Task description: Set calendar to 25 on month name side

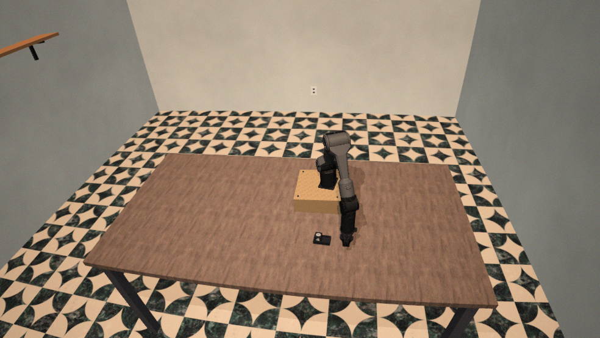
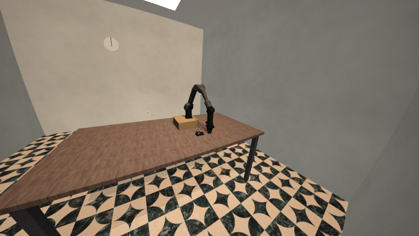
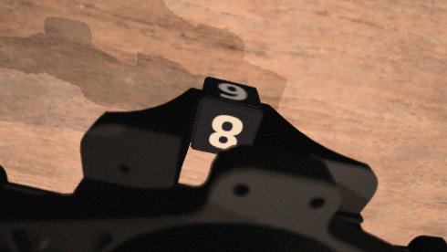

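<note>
Right now the dark cube is 20 mm ahead of my hand, 120 mm to the right of it and 10 mm above it. From my hand the other things lie so: tray: 10 mm ahead, 110 mm to the right, 10 mm below.
</note>
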